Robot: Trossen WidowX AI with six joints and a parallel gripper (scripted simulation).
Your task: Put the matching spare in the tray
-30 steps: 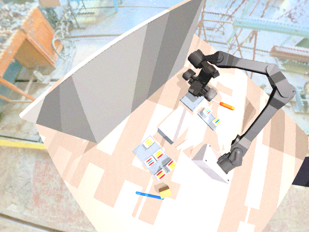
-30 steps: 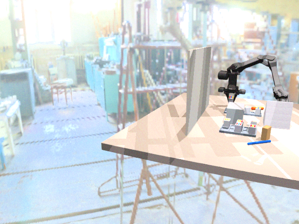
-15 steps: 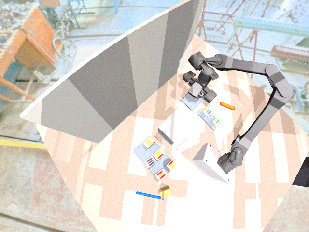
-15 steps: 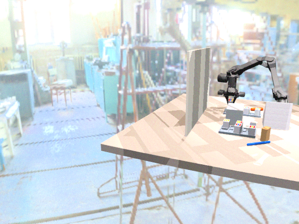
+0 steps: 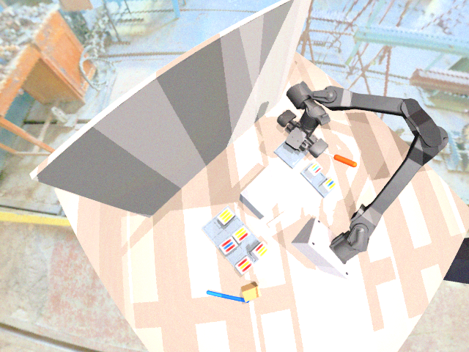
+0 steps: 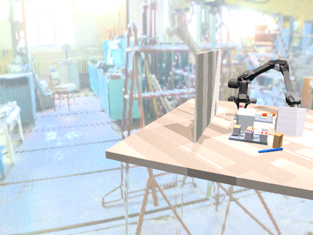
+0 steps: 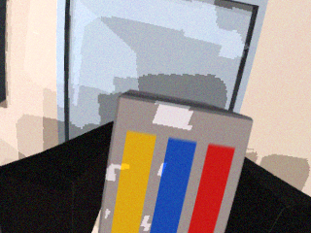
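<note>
My gripper tip is 4 cm above the flat tray and 1 cm past it. Also, from my gripper tip: tall wall panel 24 cm to the left, 18 cm above, 15 cm ahead; then mounted unit 21 cm to the left, 8 cm behind, 1 cm above; then block 43 cm to the left, 30 cm behind, 1 cm below.
</note>
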